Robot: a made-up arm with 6 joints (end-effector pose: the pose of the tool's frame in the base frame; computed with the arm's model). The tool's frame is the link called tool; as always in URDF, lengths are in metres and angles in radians.
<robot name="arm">
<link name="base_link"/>
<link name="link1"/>
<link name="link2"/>
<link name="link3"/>
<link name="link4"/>
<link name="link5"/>
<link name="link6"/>
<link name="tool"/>
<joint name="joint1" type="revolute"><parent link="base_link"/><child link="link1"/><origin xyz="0 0 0.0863"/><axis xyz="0 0 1"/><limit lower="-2.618" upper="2.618" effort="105" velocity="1.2"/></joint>
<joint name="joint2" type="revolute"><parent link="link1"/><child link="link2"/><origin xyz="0 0 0"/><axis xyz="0.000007 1 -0.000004"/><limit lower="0" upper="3.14" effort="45" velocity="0.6"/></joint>
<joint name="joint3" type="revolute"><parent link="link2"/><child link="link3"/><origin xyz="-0.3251 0 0.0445"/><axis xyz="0.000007 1 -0.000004"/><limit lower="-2.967" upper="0" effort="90" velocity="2.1"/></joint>
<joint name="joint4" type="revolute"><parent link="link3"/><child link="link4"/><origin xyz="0.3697 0 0.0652"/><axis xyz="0.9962 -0.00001 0.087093"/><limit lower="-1.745" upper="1.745" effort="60" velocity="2.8"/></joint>
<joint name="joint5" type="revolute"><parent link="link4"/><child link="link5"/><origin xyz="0 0 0"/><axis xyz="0.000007 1 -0.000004"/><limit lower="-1.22" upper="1.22" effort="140" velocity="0.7"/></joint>
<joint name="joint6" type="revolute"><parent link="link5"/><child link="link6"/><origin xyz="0.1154 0 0.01"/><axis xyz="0.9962 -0.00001 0.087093"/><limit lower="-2.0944" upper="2.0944" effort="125" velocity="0.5"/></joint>
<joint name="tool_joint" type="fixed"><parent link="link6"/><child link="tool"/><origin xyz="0 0 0" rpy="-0.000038 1.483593 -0.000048"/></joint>
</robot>
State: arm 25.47 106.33 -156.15 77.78 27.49 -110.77
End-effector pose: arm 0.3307 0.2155 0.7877 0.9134 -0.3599 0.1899 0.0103
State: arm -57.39 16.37 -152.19 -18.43 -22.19 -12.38
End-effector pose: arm -0.3760 0.6133 0.4672 0.5621 -0.1882 -0.5576 -0.5811
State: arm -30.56 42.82 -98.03 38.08 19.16 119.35
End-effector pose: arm 0.0374 0.0052 0.7608 0.3875 0.3861 0.0725 0.8340
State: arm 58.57 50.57 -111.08 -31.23 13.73 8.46
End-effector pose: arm 0.0233 0.0107 0.8122 0.9067 -0.1564 0.2750 0.2790
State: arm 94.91 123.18 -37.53 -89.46 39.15 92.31
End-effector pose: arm 0.0454 0.3272 -0.1183 0.3000 -0.6571 0.6718 -0.1641
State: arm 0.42 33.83 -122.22 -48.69 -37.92 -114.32
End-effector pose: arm -0.3527 0.0508 0.7641 0.1350 0.2047 -0.2763 -0.9293
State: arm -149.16 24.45 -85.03 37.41 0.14 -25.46
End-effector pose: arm 0.0899 0.0534 0.7208 0.3566 0.2095 0.0356 -0.9098
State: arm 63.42 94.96 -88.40 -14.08 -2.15 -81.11
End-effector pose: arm 0.2510 0.5040 0.4298 0.6841 -0.6922 0.1275 -0.1913
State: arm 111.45 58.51 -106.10 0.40 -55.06 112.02
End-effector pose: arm -0.0119 0.0322 0.8141 0.3682 -0.0018 0.1534 -0.9170
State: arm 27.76 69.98 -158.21 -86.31 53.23 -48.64
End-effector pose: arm -0.0641 -0.1384 0.8480 0.5410 0.0636 0.4424 -0.7125
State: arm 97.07 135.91 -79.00 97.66 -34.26 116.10
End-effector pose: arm -0.0065 0.5768 -0.0743 0.1350 -0.8298 -0.3997 -0.3652
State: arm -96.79 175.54 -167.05 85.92 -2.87 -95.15
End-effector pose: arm -0.1024 -0.8119 0.0705 0.3984 0.5153 0.5130 -0.5591
